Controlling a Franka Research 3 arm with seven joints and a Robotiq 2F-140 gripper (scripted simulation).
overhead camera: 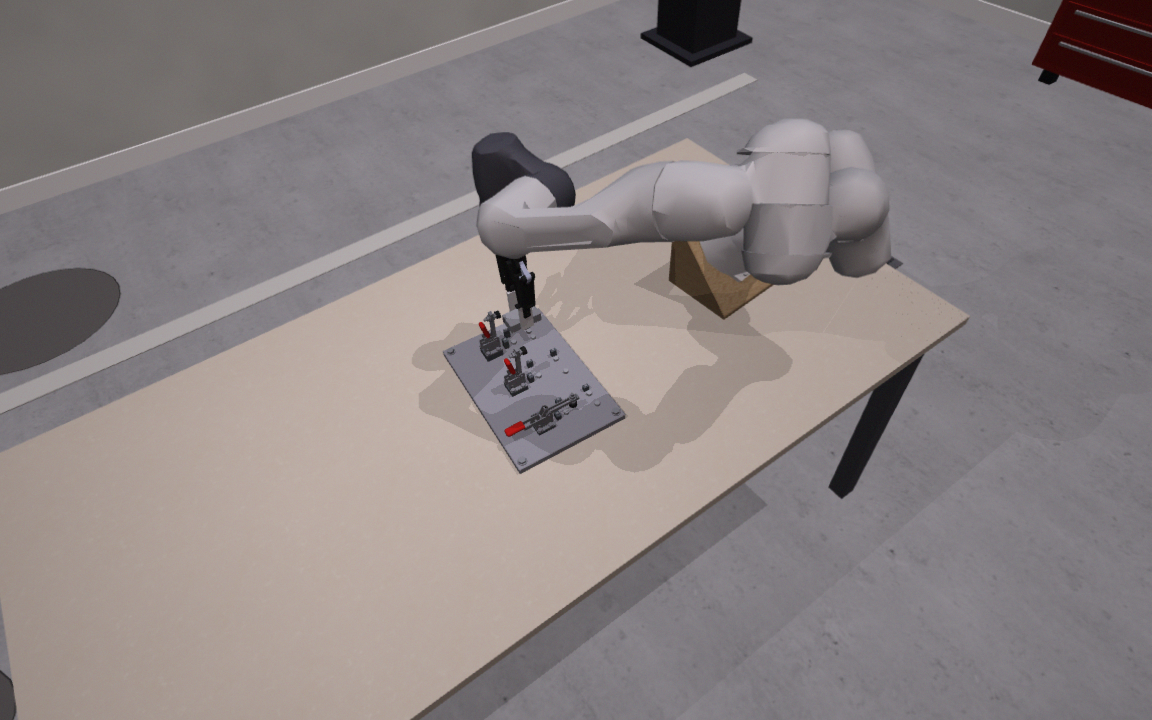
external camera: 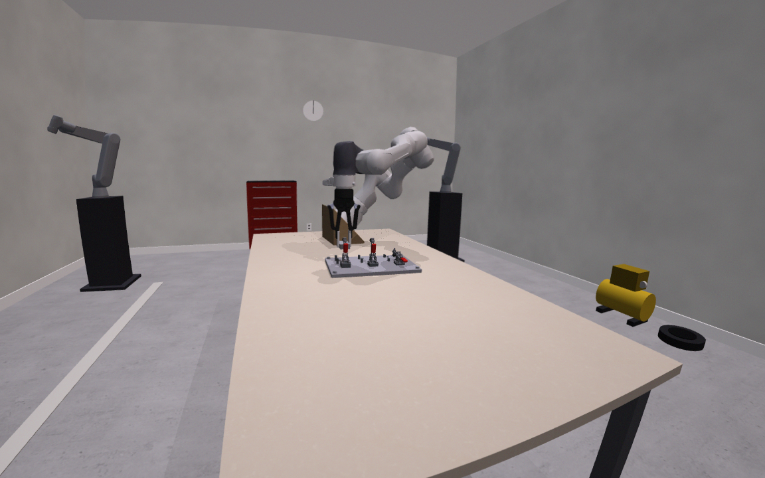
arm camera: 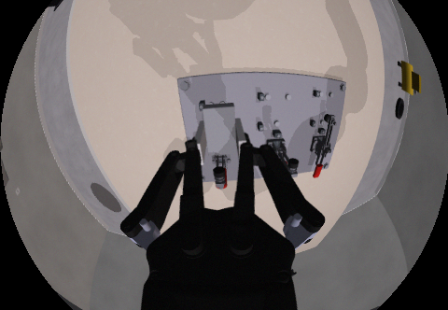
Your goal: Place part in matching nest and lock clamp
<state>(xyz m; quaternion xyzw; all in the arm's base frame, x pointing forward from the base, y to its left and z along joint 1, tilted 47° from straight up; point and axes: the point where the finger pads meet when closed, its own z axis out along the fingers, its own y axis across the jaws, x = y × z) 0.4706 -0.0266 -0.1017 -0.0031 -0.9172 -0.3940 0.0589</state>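
My gripper is now 10 cm to the right of the grey fixture plate, 10 cm above it and 5 cm short of it. The rest, counted from my hand: part 3 cm below.
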